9 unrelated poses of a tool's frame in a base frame.
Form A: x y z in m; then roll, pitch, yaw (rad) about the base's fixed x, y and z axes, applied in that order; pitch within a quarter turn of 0, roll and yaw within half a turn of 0.
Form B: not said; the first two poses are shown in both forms.
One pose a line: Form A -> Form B
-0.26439 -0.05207 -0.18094 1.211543 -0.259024 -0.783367 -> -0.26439 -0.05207 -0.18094 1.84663 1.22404 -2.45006
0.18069 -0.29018 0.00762 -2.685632 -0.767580 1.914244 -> 0.18069 -0.29018 0.00762 -2.71351 2.27323 2.52916
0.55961 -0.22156 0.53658 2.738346 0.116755 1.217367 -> 0.55961 -0.22156 0.53658 1.28035 2.72268 -0.61998
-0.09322 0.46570 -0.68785 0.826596 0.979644 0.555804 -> -0.09322 0.46570 -0.68785 0.45865 1.18368 -0.36224
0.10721 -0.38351 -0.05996 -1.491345 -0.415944 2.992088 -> 0.10721 -0.38351 -0.05996 -1.98791 1.49813 -1.68814
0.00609 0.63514 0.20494 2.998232 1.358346 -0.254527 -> 0.00609 0.63514 0.20494 0.03081 1.78103 3.03368
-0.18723 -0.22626 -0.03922 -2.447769 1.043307 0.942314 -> -0.18723 -0.22626 -0.03922 -0.35660 1.96816 -2.96564
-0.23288 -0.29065 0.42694 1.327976 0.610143 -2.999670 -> -0.23288 -0.29065 0.42694 0.94660 1.37244 1.85371
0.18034 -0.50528 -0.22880 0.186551 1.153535 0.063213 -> 0.18034 -0.50528 -0.22880 0.08203 1.16121 -0.14039
